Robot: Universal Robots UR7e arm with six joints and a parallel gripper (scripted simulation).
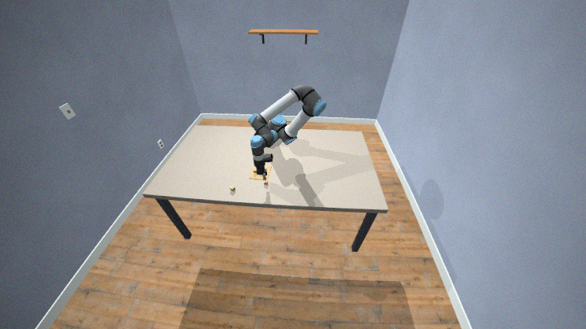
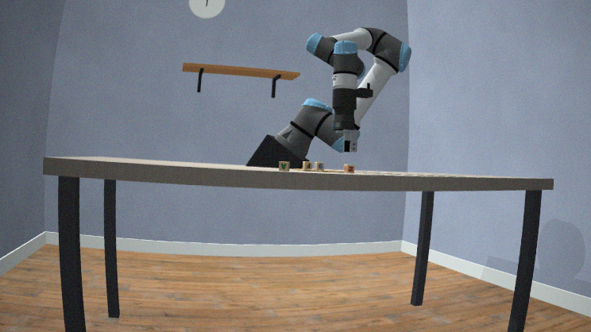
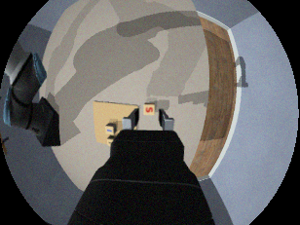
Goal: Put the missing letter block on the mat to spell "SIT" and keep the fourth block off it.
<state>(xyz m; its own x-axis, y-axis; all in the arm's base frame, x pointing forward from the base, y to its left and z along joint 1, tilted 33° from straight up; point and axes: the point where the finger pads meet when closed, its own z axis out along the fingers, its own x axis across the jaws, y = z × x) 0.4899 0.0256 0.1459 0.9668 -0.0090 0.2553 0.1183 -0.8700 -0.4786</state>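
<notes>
My hand is 7 cm above the orange block. Also, from my hand: mat: 10 cm behind, 7 cm to the right, 8 cm below.
</notes>
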